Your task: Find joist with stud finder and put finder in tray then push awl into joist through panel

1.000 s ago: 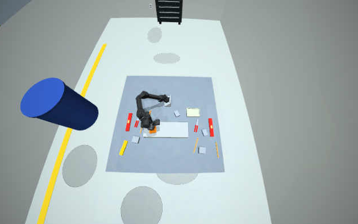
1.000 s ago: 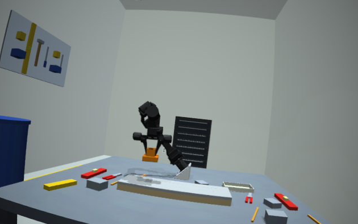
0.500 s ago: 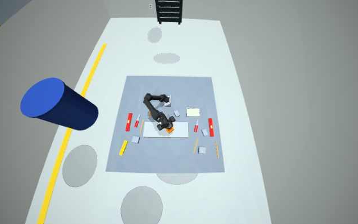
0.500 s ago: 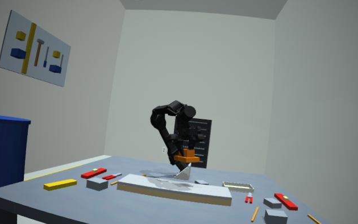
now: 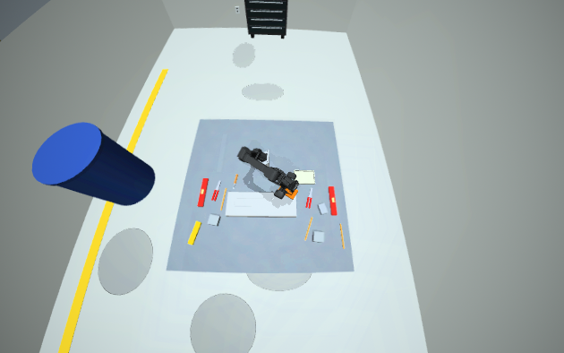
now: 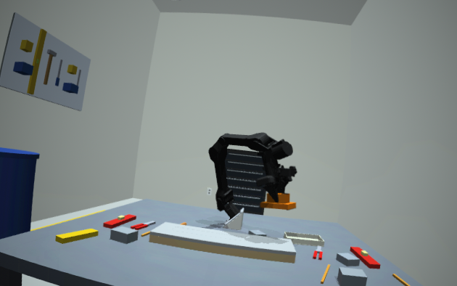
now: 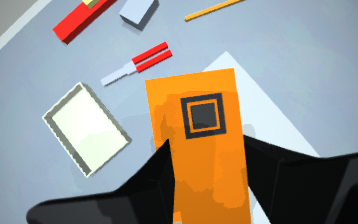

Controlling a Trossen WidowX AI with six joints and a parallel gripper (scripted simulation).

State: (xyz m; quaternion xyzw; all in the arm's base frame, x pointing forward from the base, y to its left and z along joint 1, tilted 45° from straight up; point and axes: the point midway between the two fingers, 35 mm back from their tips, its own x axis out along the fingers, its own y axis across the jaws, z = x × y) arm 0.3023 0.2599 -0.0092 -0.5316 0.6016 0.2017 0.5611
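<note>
My gripper tip is 18 cm past the tray, 13 cm to the right of it and 18 cm above it. Also, from my gripper tip: awl (10 cm behind, 42 cm to the right, 18 cm below); then orange stud finder (2 cm above); then yellow bar (30 cm ahead, 66 cm to the right, 18 cm below).
</note>
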